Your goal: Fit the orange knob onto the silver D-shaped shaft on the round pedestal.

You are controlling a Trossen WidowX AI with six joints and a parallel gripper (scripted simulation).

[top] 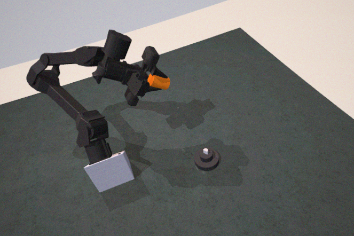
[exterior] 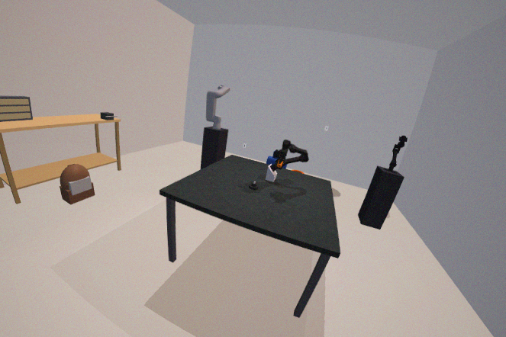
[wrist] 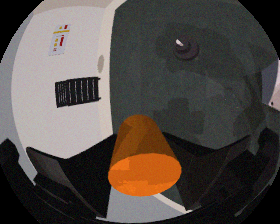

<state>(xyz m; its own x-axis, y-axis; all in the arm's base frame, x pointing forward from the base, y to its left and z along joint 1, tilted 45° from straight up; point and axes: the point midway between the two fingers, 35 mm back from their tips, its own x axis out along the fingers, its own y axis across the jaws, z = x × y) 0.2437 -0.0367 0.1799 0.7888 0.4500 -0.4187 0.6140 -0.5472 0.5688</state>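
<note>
The orange knob is 30 mm behind my gripper tip and 20 mm above it. The rest, counted from my gripper tip: dark round pedestal (210 mm below, 170 mm to the right, 60 mm ahead).
</note>
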